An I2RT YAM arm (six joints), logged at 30 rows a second.
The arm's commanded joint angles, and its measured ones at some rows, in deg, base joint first. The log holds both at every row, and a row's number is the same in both.
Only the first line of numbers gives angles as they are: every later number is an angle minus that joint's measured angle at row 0.
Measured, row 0:
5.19 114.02 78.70 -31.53 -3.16 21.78
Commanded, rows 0 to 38:
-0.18 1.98 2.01 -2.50 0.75 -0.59
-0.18 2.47 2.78 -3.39 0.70 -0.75
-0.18 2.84 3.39 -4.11 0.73 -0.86
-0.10 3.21 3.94 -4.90 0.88 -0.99
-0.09 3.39 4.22 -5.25 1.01 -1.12
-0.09 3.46 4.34 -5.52 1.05 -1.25
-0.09 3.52 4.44 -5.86 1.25 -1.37
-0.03 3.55 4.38 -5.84 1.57 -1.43
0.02 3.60 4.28 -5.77 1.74 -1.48
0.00 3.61 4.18 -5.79 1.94 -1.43
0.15 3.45 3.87 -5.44 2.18 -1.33
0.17 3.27 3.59 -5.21 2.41 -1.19
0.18 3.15 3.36 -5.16 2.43 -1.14
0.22 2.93 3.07 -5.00 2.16 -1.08
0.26 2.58 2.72 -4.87 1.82 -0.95
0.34 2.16 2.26 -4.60 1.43 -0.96
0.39 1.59 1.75 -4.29 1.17 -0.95
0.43 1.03 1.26 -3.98 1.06 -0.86
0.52 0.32 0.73 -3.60 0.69 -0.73
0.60 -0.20 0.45 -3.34 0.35 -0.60
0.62 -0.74 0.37 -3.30 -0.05 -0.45
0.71 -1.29 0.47 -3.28 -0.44 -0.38
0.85 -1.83 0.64 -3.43 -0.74 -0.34
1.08 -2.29 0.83 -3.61 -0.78 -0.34
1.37 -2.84 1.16 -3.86 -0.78 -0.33
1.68 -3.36 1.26 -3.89 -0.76 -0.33
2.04 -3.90 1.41 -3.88 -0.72 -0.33
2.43 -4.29 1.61 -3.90 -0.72 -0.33
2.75 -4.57 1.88 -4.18 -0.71 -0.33
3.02 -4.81 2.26 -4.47 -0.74 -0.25
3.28 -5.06 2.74 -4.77 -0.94 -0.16
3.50 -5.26 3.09 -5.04 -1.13 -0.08
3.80 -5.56 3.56 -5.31 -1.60 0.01
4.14 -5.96 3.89 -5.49 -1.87 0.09
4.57 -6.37 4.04 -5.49 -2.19 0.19
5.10 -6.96 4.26 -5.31 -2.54 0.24
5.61 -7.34 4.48 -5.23 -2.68 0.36
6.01 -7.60 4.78 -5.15 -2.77 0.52
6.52 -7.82 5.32 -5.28 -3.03 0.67
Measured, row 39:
5.33 -5.45 2.86 -4.15 -1.75 -0.17
